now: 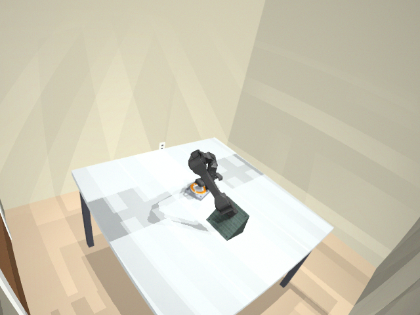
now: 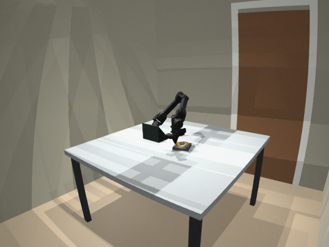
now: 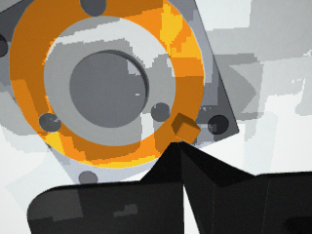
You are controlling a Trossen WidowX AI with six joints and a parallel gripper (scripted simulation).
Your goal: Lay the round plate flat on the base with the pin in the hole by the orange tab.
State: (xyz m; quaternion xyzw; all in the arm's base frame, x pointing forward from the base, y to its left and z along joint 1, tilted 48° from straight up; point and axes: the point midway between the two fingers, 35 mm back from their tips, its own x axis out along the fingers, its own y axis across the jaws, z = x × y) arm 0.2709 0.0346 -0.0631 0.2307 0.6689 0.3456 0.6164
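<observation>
The round plate is 20 mm ahead of my gripper tip and 20 mm to the left of it. The rest, counted from my gripper tip: square base (30 mm ahead, 40 mm to the left, 10 mm below).
</observation>
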